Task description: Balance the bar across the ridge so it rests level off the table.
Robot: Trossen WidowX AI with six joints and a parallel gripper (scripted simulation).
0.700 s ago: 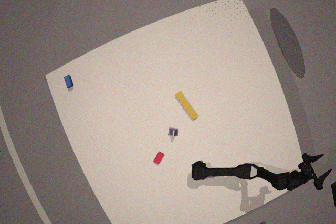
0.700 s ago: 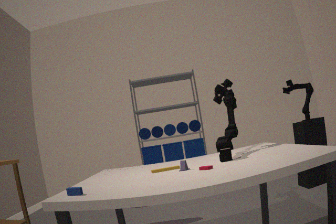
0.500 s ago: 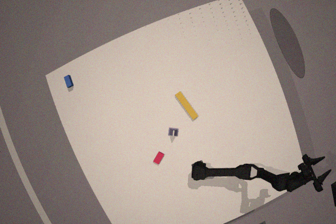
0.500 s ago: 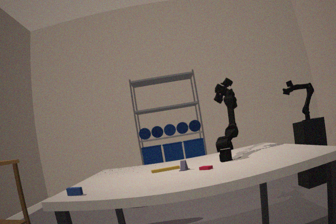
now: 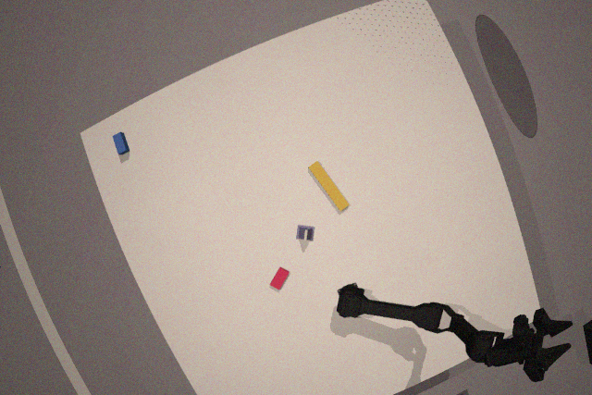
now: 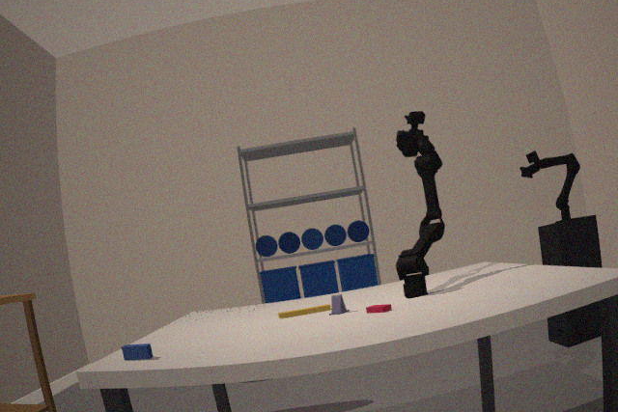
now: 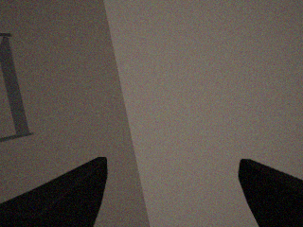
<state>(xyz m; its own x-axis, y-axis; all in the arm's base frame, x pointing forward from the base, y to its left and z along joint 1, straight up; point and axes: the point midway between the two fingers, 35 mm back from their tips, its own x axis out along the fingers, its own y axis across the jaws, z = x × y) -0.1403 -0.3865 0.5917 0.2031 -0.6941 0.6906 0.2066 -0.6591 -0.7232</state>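
Right now my gripper tip is 610 mm above the yellow bar, 480 mm short of it and 340 mm to the right of it. From my gripper tip the other things lie so: blue block (910 mm to the left, 870 mm ahead, 600 mm below); red block (610 mm below, 590 mm to the left, 280 mm ahead).
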